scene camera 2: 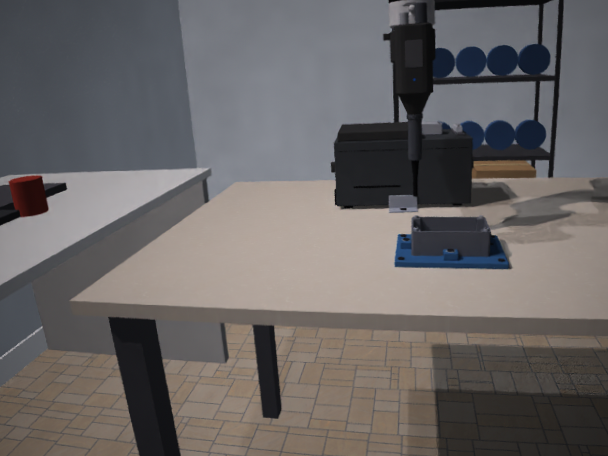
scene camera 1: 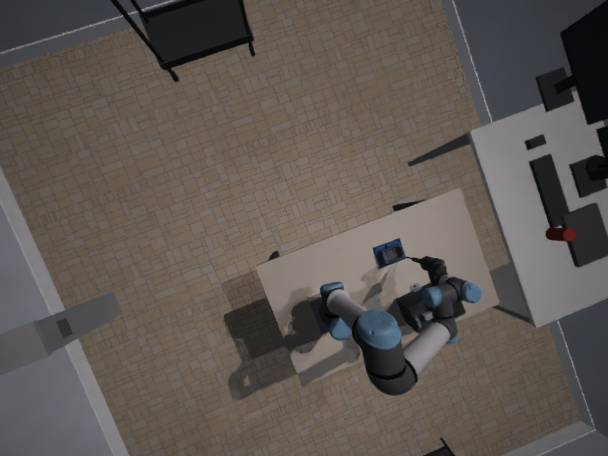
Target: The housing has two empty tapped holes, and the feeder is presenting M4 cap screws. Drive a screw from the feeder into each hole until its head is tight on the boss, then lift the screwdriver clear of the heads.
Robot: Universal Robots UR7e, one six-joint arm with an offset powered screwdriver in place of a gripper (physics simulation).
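The grey open-topped housing [scene camera 1: 390, 254] [scene camera 2: 450, 243] sits in a blue fixture plate [scene camera 1: 378, 256] [scene camera 2: 425, 261] on the table. Its tapped holes and any screw heads are too small to make out. The dark box-shaped feeder [scene camera 1: 408, 309] [scene camera 2: 377, 172] stands behind it in scene camera 2, with a small light bracket [scene camera 1: 415, 287] [scene camera 2: 398, 204] at its front. My screwdriver [scene camera 1: 408, 258] [scene camera 2: 415, 194] points down in scene camera 2. Its bit ends above and behind the housing's left rear corner there, apart from the housing. Whether a screw is on the bit is too small to tell.
The beige table [scene camera 1: 440, 220] [scene camera 2: 250, 270] bears the arm's base as well. A white desk [scene camera 1: 505, 210] [scene camera 2: 125, 205] with a red cup [scene camera 1: 561, 234] [scene camera 2: 29, 195] stands beside it. A rack [scene camera 2: 556, 100] with blue round items stands behind the feeder.
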